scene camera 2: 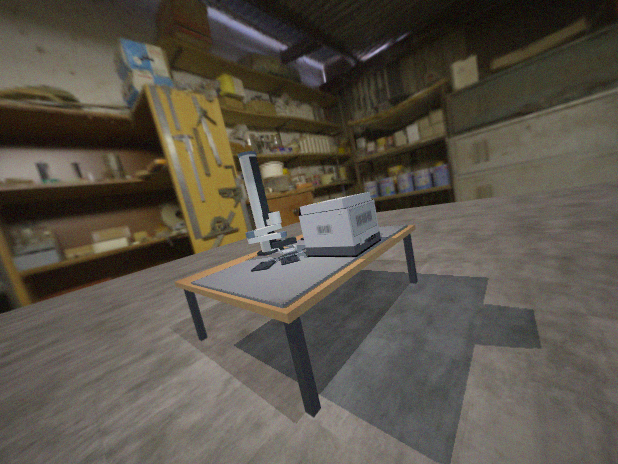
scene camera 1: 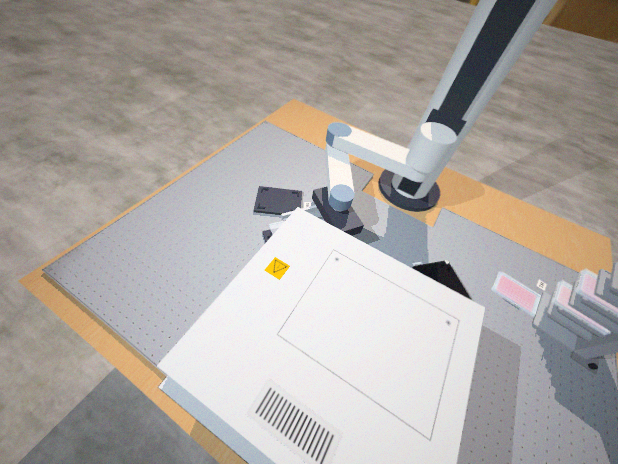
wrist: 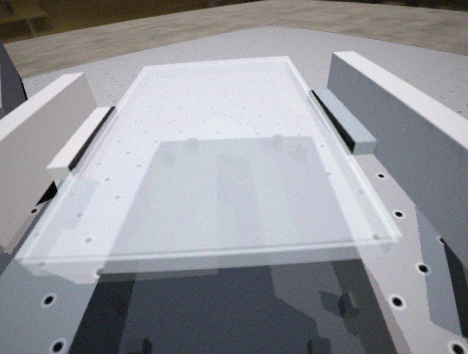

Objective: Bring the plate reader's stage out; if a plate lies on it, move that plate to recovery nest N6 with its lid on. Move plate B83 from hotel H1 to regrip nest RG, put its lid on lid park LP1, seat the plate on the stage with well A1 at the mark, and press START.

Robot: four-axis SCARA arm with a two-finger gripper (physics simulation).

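Where they show: gripper, fingertip midpoint: [scene camera 2: 288, 250] [wrist: 210, 84]; arm's base, origin of the base link: [scene camera 2: 270, 251] [scene camera 1: 407, 188].
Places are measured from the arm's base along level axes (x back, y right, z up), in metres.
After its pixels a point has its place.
My gripper [wrist: 210, 84] {x -0.533, y 0.238, z 0.089 m} is shut on a clear lid, its two pads against the long sides. The lid [wrist: 220, 200] {x -0.478, y 0.204, z 0.083 m} is see-through and hangs above a dark nest [wrist: 200, 310] {x -0.485, y 0.192, z 0.023 m}, which shows below and through it. No plate shows under the lid. In scene camera 1 the gripper's fingers are partly hidden behind the white plate reader [scene camera 1: 370, 340] {x -0.791, y -0.074, z 0.359 m} [scene camera 2: 332, 227] {x -0.874, y 0.149, z 0.201 m}. A black flat part [scene camera 1: 442, 276] {x -0.383, y -0.219, z 0.073 m} sticks out beside the reader; I cannot tell if it is the stage. The START button does not show. Which plate is B83 cannot be read.
A dark flat nest [scene camera 1: 278, 200] {x -0.404, y 0.369, z 0.025 m} [scene camera 2: 263, 266] {x -0.432, y 0.395, z 0.024 m} lies left of the gripper, and another dark piece [scene camera 1: 267, 234] {x -0.546, y 0.309, z 0.022 m} [scene camera 2: 290, 260] {x -0.559, y 0.261, z 0.023 m} is close by. A pink plate [scene camera 1: 517, 294] {x -0.261, y -0.451, z 0.025 m} lies at the right, near a hotel with pink plates [scene camera 1: 580, 312] {x -0.313, y -0.539, z 0.131 m}. The arm's column [scene camera 1: 480, 75] {x -0.077, y -0.018, z 0.475 m} [scene camera 2: 256, 190] {x -0.064, y 0.039, z 0.565 m} stands behind.
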